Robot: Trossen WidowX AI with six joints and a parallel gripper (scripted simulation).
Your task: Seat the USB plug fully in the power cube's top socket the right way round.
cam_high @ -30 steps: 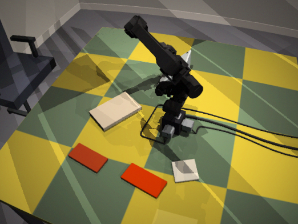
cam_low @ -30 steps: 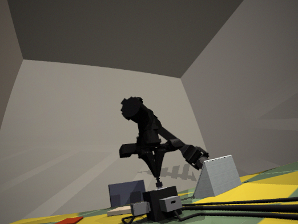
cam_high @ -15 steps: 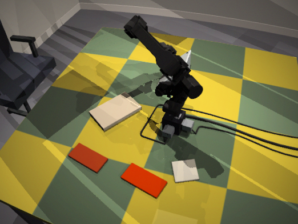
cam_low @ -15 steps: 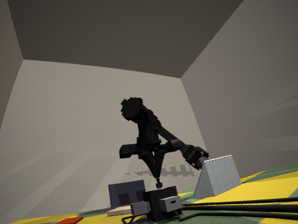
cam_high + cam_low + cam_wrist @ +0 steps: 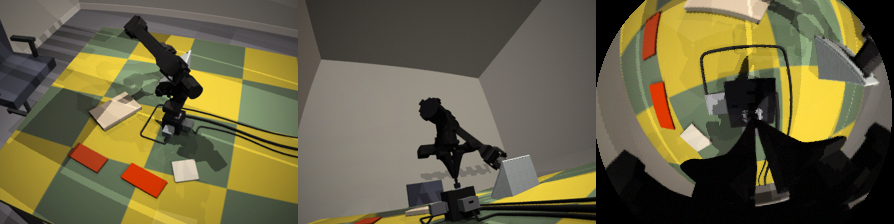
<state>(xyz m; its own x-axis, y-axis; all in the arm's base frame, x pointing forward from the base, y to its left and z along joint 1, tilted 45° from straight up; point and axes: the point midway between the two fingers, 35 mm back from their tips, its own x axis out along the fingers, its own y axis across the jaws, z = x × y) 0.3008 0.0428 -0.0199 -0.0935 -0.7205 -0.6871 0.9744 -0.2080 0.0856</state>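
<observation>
Right now the dark USB plug is 20 mm below my gripper tip. Also, from my gripper tip: beige notebook: 290 mm to the right, 100 mm below, 40 mm behind.
</observation>
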